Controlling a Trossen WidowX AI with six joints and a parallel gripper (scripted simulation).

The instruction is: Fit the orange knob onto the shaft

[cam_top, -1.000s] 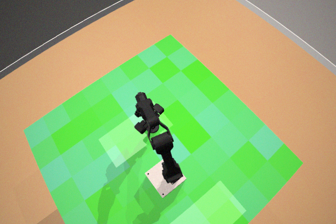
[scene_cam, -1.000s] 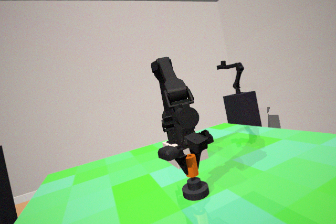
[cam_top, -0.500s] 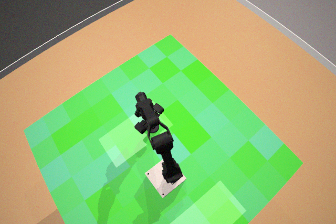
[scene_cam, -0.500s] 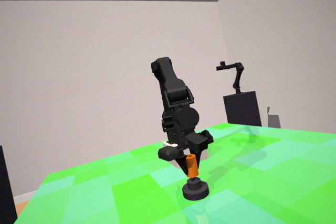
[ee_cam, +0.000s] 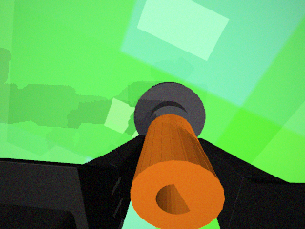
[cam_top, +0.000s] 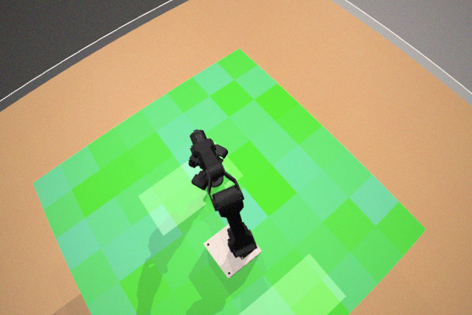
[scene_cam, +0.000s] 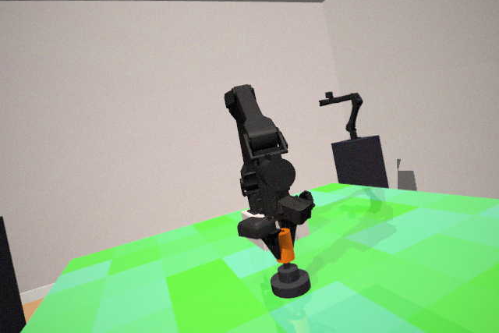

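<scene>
Right now the orange knob is 2 cm above my gripper tip. Also, from my gripper tip: round pedestal (4 cm below).
</scene>
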